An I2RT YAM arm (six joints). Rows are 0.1 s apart.
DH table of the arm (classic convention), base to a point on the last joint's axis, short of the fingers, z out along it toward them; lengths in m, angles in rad. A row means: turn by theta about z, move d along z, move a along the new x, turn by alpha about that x. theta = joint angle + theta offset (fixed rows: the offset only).
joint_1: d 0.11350  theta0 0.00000  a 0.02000  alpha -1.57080
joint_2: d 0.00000  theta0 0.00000  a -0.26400  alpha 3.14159
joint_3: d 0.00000  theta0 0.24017  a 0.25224  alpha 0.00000
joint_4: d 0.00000  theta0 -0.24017  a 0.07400  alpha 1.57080
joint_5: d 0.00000  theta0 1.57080  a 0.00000  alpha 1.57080
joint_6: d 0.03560  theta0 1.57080  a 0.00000  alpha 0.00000
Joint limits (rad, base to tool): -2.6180..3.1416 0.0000..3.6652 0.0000..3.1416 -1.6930..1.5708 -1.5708..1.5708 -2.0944..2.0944
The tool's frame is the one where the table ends.
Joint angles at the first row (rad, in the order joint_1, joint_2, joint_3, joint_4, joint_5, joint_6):
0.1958 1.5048 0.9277 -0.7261 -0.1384 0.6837
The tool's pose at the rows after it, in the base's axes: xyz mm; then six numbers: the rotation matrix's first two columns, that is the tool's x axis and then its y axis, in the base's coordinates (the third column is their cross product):
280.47, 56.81, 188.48, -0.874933, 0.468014, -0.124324, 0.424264, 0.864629, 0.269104
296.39, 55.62, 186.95, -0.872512, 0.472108, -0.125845, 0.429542, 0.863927, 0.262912
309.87, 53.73, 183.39, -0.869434, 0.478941, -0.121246, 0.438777, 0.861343, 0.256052
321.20, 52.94, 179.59, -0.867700, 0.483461, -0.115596, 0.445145, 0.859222, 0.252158
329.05, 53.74, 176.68, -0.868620, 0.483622, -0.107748, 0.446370, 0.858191, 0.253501
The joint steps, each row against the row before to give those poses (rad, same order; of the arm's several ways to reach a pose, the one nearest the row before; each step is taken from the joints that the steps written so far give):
-0.0130 0.0629 0.0617 0.0021 0.0007 -0.0084
-0.0131 0.0612 0.0572 0.0000 0.0038 -0.0088
-0.0129 0.0555 0.0469 -0.0002 0.0016 -0.0052
-0.0080 0.0479 0.0400 0.0005 -0.0008 -0.0025
-0.0017 0.0343 0.0293 -0.0006 -0.0061 -0.0007

